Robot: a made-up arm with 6 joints.
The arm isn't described. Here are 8 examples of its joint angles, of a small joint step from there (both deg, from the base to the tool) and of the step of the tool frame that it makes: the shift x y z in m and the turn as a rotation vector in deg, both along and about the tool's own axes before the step.
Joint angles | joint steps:
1: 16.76 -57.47 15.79 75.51 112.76 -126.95 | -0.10 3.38 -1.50 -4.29 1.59 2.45
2: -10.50 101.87 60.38 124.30 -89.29 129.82 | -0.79 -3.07 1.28 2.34 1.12 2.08
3: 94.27 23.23 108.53 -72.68 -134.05 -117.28 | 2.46 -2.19 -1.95 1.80 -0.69 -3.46
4: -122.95 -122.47 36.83 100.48 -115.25 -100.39 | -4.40 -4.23 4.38 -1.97 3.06 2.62
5: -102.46 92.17 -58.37 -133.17 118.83 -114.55 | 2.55 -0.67 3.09 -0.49 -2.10 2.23
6: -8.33 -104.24 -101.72 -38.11 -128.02 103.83 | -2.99 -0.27 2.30 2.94 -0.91 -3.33
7: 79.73 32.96 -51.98 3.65 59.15 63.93 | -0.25 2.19 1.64 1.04 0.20 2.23
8: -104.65 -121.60 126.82 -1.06 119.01 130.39 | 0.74 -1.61 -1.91 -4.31 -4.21 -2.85
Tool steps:
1: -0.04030 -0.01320 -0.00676 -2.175 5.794 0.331
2: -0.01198 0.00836 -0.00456 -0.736 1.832 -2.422
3: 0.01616 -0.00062 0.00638 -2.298 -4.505 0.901
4: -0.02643 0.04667 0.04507 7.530 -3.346 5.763
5: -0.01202 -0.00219 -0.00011 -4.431 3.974 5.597
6: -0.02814 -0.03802 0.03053 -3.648 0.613 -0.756
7: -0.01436 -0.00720 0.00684 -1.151 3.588 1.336
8: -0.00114 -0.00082 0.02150 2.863 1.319 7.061
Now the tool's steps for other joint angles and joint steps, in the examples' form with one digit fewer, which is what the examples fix.
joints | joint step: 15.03 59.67 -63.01 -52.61 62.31 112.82 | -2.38 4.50 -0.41 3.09 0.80 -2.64
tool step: 0.0047 -0.0135 0.0108 -0.63 -0.18 1.53
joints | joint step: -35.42 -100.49 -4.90 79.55 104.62 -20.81 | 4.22 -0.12 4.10 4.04 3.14 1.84
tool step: -0.0158 -0.0144 0.0115 0.20 -1.29 3.43
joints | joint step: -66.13 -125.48 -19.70 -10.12 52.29 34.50 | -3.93 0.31 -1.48 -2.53 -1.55 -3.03
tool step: 0.0044 0.0168 0.0043 0.01 -2.18 0.43
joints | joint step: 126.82 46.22 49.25 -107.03 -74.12 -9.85 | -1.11 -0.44 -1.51 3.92 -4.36 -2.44
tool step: 0.0120 0.0122 0.0065 -2.01 1.06 -3.15
